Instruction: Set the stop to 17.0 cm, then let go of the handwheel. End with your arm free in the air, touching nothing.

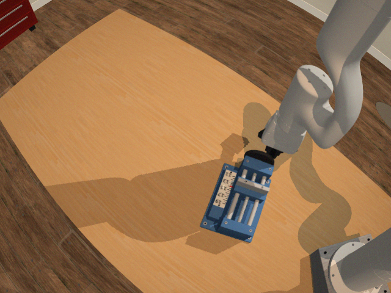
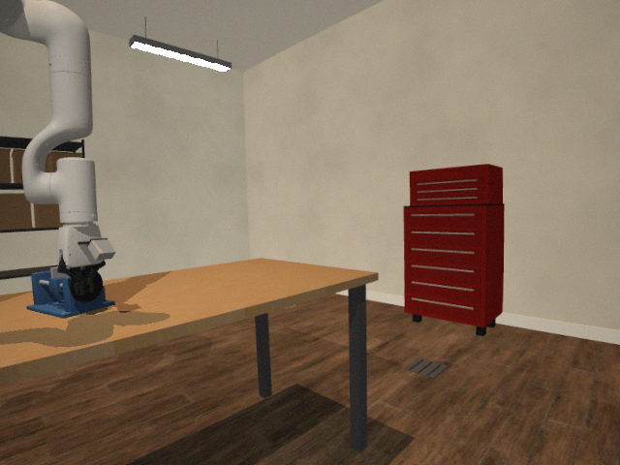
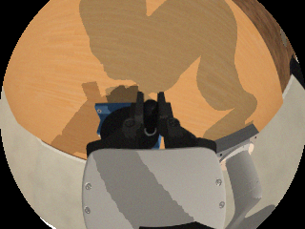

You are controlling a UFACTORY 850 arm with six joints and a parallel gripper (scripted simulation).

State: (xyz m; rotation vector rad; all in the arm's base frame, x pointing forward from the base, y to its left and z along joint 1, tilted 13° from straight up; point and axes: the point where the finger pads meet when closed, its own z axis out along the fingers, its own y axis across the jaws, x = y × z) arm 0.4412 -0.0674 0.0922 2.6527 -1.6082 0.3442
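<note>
Now: hand 2 cm to the right of the black handwheel. Round my hand: grey stop bar 2 cm behind, 14 cm to the left, 1 cm above.
</note>
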